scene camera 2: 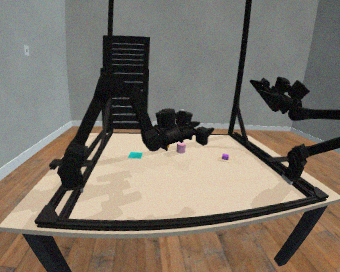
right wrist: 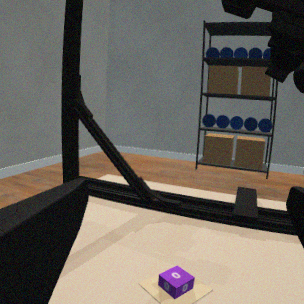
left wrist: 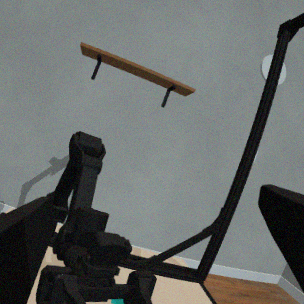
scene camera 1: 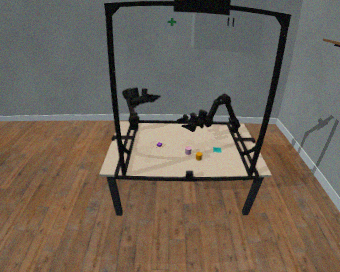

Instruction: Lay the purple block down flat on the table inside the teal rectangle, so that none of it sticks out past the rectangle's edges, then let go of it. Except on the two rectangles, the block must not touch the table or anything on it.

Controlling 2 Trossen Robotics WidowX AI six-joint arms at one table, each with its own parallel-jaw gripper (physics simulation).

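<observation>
The purple block, with pale rings on its faces, sits on the pale tan rectangle. The teal rectangle lies bare on the table, apart from the block; a sliver of it shows at the left wrist view's bottom edge. My right gripper is open and empty above the table, clear of the block, which shows low between its fingers in the right wrist view. My left gripper is open and empty, high above the table.
A pink cylinder and an orange cylinder stand between the block and the teal rectangle in scene camera 1. In scene camera 2 the right arm hides the orange one. Black frame posts rise at the table's sides.
</observation>
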